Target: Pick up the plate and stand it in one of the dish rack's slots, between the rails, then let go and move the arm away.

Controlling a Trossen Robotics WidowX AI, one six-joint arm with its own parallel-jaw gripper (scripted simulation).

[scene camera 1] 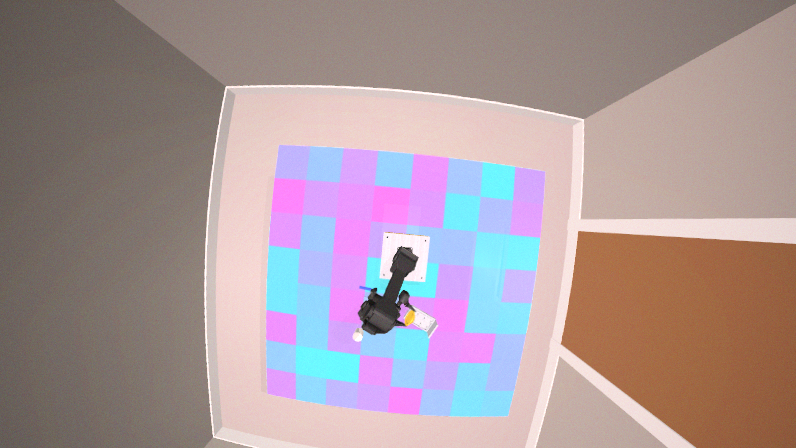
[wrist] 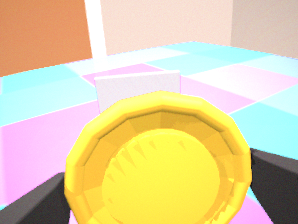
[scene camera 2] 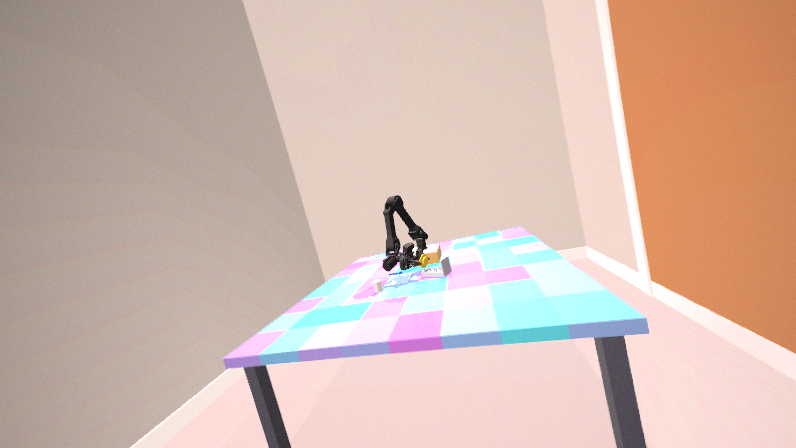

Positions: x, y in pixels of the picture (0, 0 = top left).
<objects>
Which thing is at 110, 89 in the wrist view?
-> A dish rack.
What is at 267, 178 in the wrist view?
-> My gripper.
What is my gripper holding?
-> A yellow plate.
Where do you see a yellow plate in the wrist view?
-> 163, 150
</objects>
